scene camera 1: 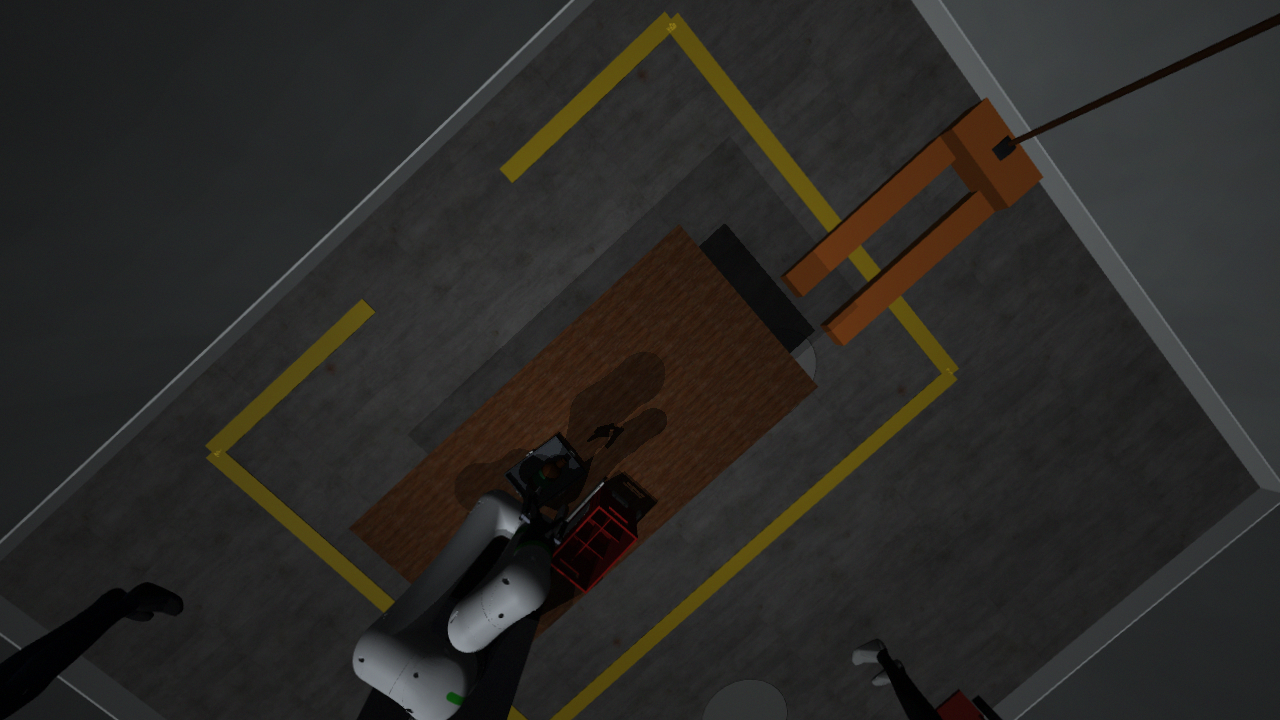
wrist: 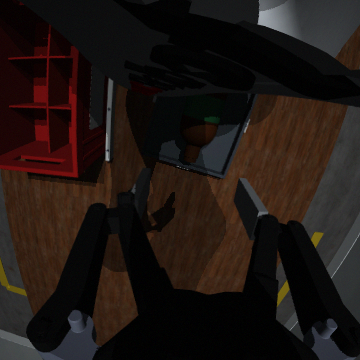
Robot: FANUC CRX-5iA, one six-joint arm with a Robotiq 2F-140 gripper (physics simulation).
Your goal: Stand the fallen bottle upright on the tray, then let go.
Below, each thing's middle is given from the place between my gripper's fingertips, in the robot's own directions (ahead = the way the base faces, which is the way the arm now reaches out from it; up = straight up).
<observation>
I see the bottle (wrist: pixel 201 113) 40 mm behind my hand, 20 mm to the left of it and 220 mm below it.
</observation>
